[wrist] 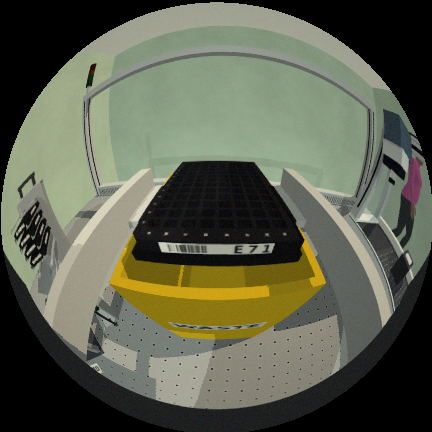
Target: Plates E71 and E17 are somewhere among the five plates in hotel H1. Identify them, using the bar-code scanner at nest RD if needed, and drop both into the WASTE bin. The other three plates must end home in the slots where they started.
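Frame: origin at the arm's base, x ahead, y up, z right, level; metres.
Seen in the pictures: gripper, between the fingertips: [216, 176].
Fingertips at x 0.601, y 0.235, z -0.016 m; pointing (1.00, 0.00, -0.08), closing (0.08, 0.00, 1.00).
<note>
A point is followed by its place in that frame.
My gripper [216, 176] {y 0.236, x 0.601, z -0.016 m} is shut on a black gridded plate [217, 200] {y 0.231, x 0.575, z -0.013 m}, with one pale finger at each long side. The plate is level, and its front label shows a bar code and "E71". It is above the yellow bin [215, 312] {y 0.191, x 0.523, z -0.010 m} marked WASTE, whose front rim and side walls show around and below the plate. The plate hides much of the bin's inside. A rack [56, 220] {y 0.139, x 0.629, z -0.487 m} with several black plates stands at the far left; its name and the plates' labels cannot be read. Plate E17 cannot be made out.
A dark stand [95, 342] {y 0.018, x 0.424, z -0.235 m} is at the lower left, partly hidden by the left gripper arm, near a small, partly cut-off label [96, 368]. A perforated deck [260, 370] {y 0.013, x 0.455, z 0.065 m} lies below. A grey frame [225, 52] {y 0.580, x 1.015, z -0.019 m} spans the back. A blue-topped device [397, 130] and a person in pink [412, 185] are at the right.
</note>
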